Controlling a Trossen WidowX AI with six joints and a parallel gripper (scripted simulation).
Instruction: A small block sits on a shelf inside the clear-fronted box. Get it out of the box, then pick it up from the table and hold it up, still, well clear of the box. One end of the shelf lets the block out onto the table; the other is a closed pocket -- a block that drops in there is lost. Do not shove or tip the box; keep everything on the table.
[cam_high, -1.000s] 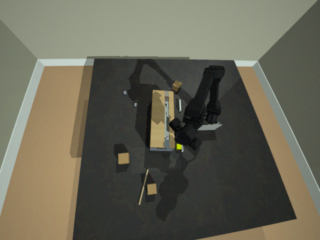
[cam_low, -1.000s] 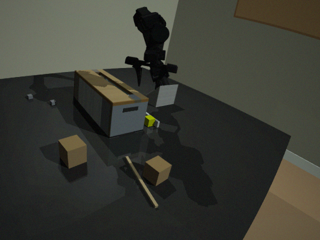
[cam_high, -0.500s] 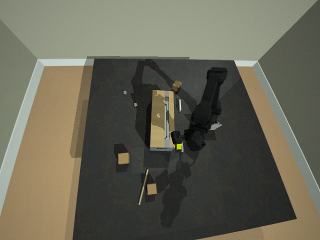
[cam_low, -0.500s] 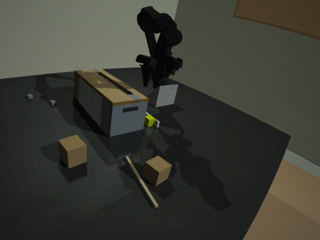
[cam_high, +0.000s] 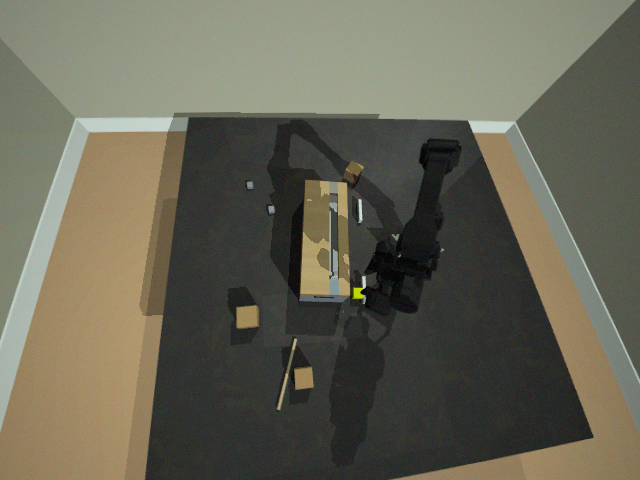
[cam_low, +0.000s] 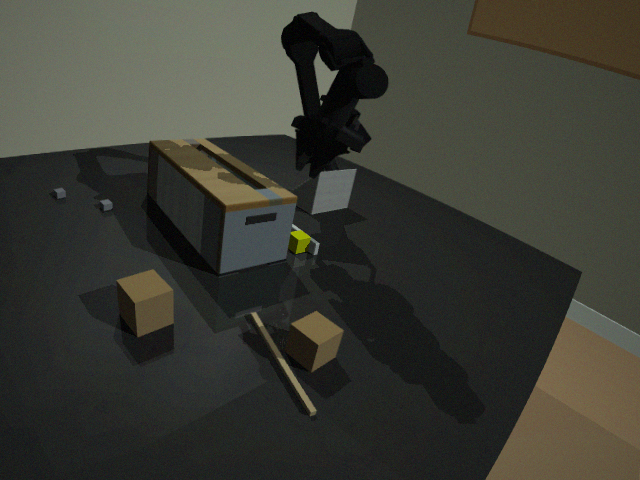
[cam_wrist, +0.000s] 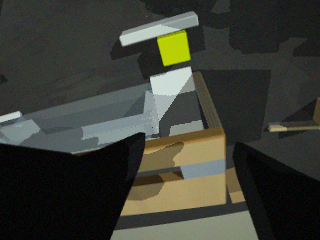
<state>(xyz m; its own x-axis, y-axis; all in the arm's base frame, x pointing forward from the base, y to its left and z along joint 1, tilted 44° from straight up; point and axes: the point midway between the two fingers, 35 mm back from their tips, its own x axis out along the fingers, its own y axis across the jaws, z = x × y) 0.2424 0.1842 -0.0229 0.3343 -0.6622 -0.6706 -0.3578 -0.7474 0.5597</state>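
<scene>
Right now the yellow-green block is 14 cm below my gripper tip and 2 cm behind it. Also, from my gripper tip: thin wooden stick: 22 cm to the left, 22 cm ahead, 16 cm below; then tan cube: 47 cm to the right, 13 cm below, 6 cm behind; then long box: 17 cm to the right, 10 cm below, 5 cm ahead.
</scene>
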